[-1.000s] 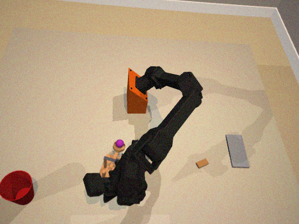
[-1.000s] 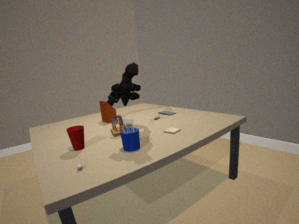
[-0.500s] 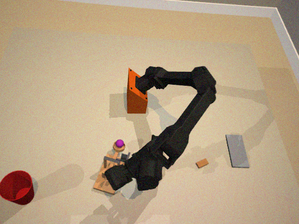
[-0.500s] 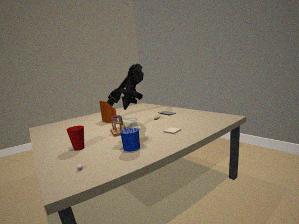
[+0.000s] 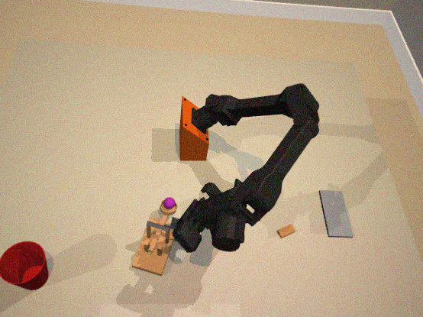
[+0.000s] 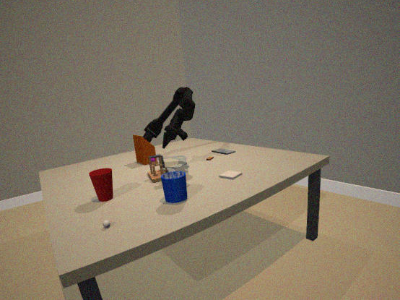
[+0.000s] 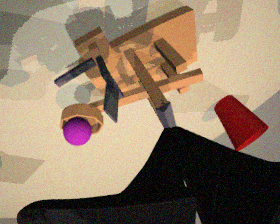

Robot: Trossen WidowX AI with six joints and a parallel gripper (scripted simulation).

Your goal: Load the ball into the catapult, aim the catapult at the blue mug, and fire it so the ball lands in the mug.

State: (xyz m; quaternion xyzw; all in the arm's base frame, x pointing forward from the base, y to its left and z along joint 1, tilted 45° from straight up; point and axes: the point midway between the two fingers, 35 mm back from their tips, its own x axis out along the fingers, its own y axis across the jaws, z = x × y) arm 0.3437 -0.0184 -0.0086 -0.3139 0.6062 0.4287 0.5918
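Now: the purple ball 90 mm behind my gripper tip, 30 mm to the right of it and 70 mm below it. Also, from my gripper tip: small wooden block: 60 mm behind, 320 mm to the left, 130 mm below; then white tile: 270 mm ahead, 190 mm to the left, 130 mm below; then wooden catapult: 20 mm behind, 20 mm to the right, 80 mm below.
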